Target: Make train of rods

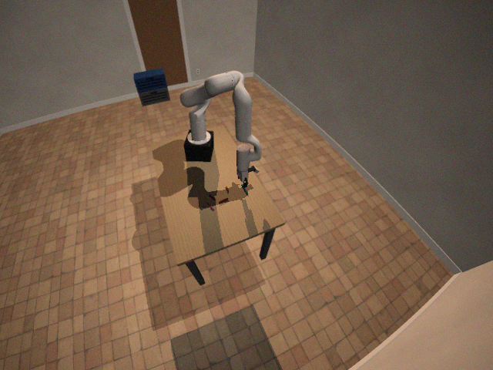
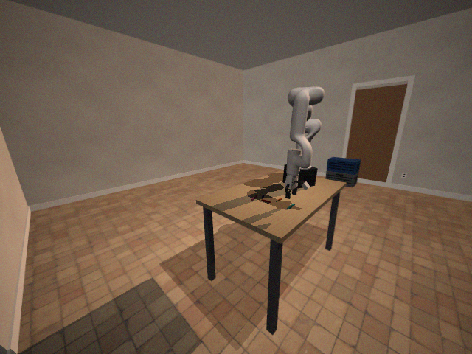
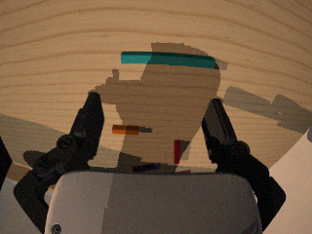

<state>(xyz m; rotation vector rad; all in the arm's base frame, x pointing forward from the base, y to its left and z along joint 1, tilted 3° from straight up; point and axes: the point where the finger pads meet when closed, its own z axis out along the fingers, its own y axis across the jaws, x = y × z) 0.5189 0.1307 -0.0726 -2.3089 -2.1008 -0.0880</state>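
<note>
Now: hand 30 mm short of the grey rod, 330 mm to the left of it and 70 mm above it. Round my hand: turquoise rod 20 mm ahead, 10 mm to the left, 70 mm below; orange rod 50 mm behind, 100 mm to the right, 70 mm below; red rod 40 mm ahead, 170 mm to the right, 70 mm below.
</note>
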